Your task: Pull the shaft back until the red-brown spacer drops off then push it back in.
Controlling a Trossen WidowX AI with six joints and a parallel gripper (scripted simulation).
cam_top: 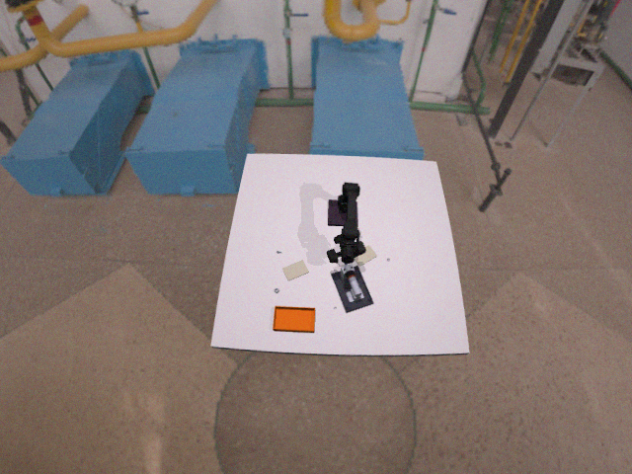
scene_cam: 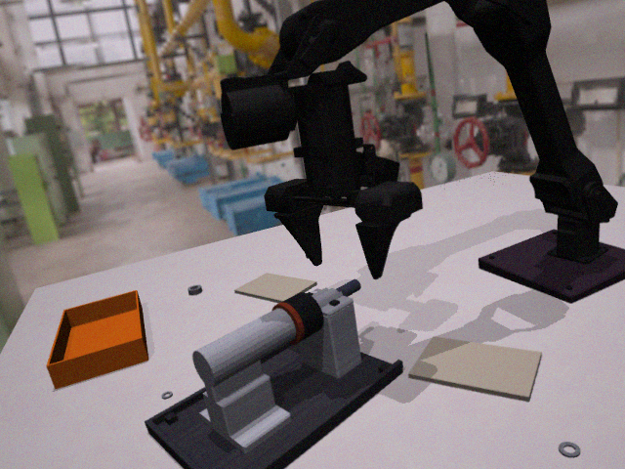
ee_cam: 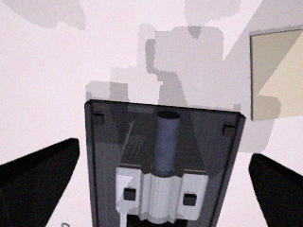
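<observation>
Right now the black spacer is 8 cm ahead of my gripper tip, 2 cm to the left of it and 2 cm below it. The rest, counted from my gripper tip: red-brown spacer: 9 cm ahead, 2 cm to the left, 2 cm below; then orange tray: 29 cm to the right, 25 cm ahead, 9 cm below.
</observation>
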